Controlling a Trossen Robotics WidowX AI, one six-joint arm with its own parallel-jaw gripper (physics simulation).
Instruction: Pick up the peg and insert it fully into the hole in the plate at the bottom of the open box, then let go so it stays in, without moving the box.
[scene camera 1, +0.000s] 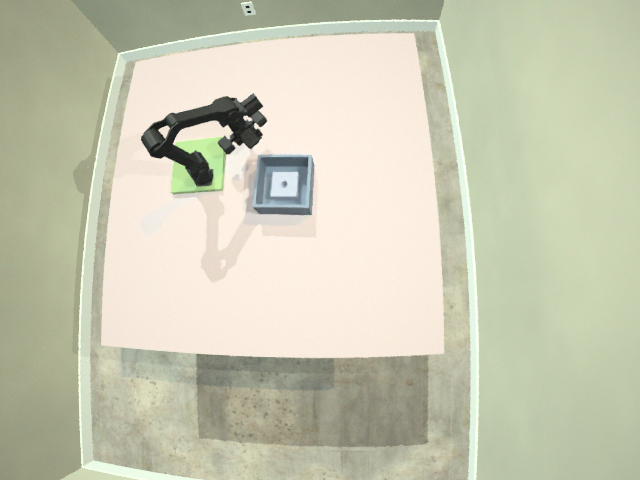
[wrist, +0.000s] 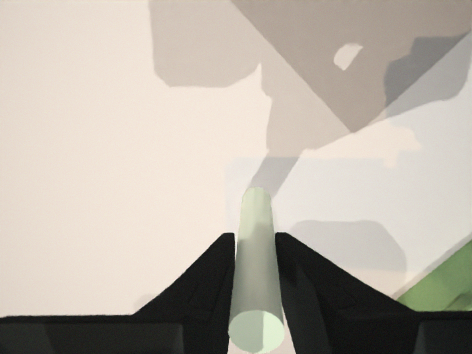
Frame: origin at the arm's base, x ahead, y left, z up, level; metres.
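Seen in the pictures: gripper, fingertip midpoint: (wrist: 254, 244); arm's base, origin of the base link: (scene camera 1: 204, 177).
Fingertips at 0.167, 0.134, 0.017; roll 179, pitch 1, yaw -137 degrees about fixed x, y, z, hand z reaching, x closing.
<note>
Offsets run from my fingertips to a thing's top centre, as dx, dy, dz. "spot": to the spot under its first point. Level surfaces: height alone.
The pale green peg {-0.001, +0.000, +0.039} (wrist: 257, 280) is a round rod. It stands about upright between the two black fingers in the wrist view, and its far end meets its shadow on the table. My gripper (scene camera 1: 242, 135) (wrist: 254, 244) is shut on the peg. In the scene view the arm hides the peg and the fingertips. The blue-grey open box {+0.150, -0.180, +0.057} (scene camera 1: 283, 210) stands to the lower right of the gripper in the scene view. The white plate {+0.150, -0.180, +0.020} (scene camera 1: 277, 191) lies at its bottom, with a small dark hole {spot: +0.145, -0.175, +0.009} (scene camera 1: 283, 183) at the middle.
The green base board (scene camera 1: 180, 180) (wrist: 440, 285) lies under the arm's base, left of the box. The box's raised walls surround the plate. The pale pink table top {dz -0.041} (scene camera 1: 361, 284) (wrist: 75, 150) carries shadows of the arm and box.
</note>
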